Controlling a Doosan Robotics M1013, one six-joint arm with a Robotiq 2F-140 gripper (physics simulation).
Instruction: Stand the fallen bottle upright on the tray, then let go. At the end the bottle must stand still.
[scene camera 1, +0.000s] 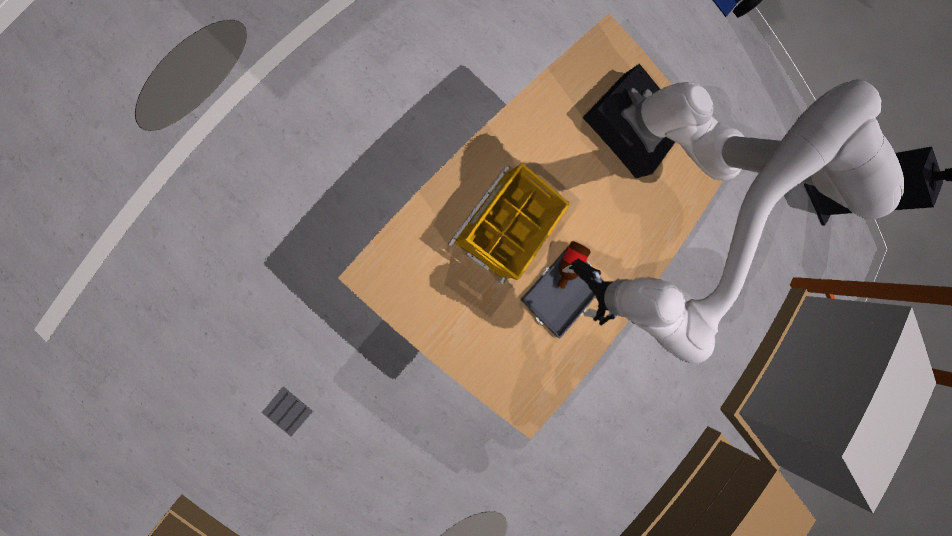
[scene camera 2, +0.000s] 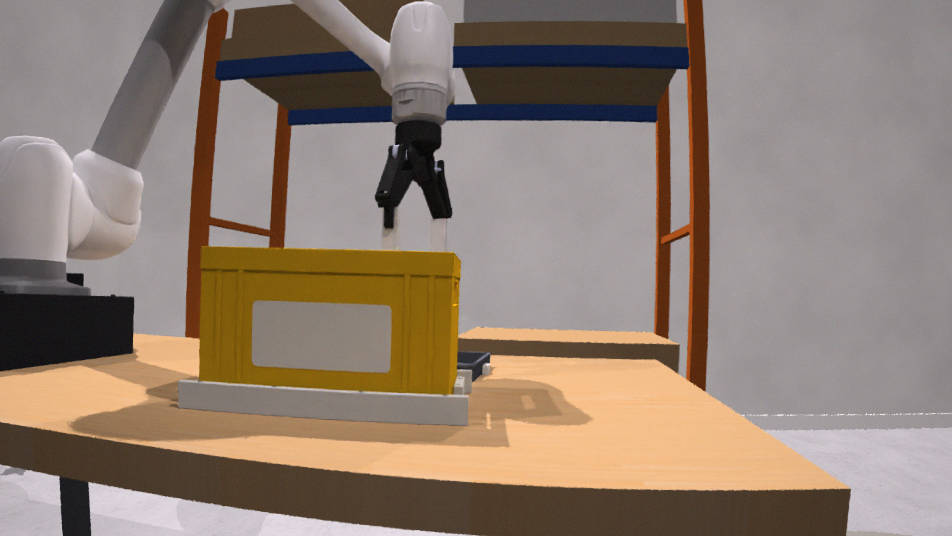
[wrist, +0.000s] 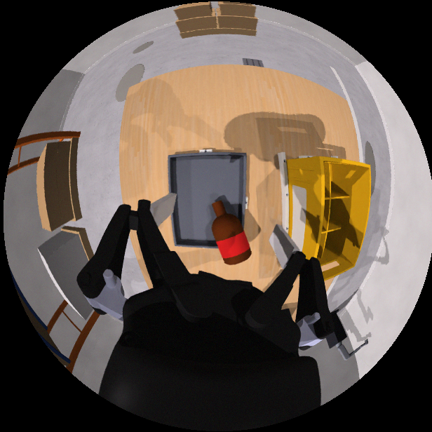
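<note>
I can see my gripper (scene camera 2: 416, 254), and scene camera 1 gives me the gripper (scene camera 1: 576, 290) as well, while from the wrist I see the gripper (wrist: 224, 217) too. There is a dark grey tray (scene camera 1: 557, 308), and the wrist view also shows me the tray (wrist: 198, 179). A yellow crate (scene camera 1: 512, 224) is here as well, and my wrist view includes the crate (wrist: 329, 198). Then I see a brown bottle (wrist: 227, 230), though scene camera 2 does not show the bottle, which is hidden there by the yellow crate.
</note>
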